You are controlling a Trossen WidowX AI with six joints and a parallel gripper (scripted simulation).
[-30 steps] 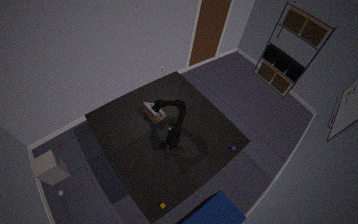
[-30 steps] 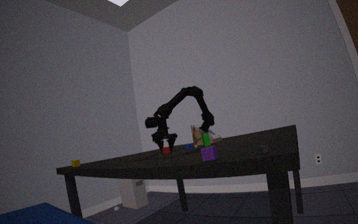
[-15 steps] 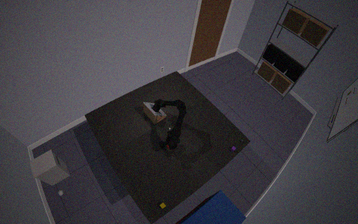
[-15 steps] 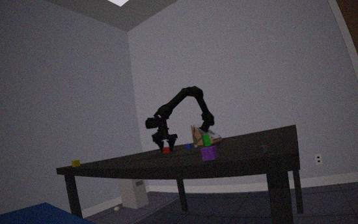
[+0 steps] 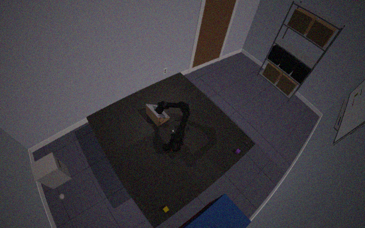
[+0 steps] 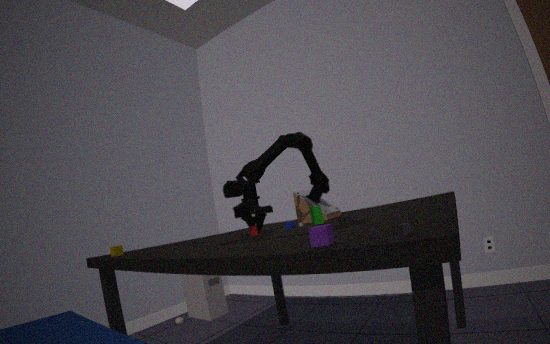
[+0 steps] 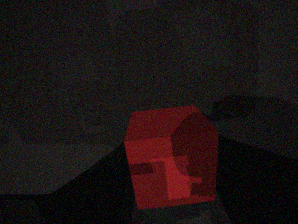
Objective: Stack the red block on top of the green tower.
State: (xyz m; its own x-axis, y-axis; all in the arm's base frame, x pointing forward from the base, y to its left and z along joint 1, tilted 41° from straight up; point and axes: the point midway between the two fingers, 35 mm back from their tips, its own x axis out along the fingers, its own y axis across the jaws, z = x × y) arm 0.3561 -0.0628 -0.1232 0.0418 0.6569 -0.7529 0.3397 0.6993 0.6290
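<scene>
Now: gripper tip 110 mm to the right of the blue block, 90 mm past it and 10 mm below it. From my gripper tip the other things lie so: red block 10 mm above; yellow block 430 mm to the right, 370 mm ahead, 10 mm above; purple block 460 mm ahead, 450 mm to the left, 10 mm above.
</scene>
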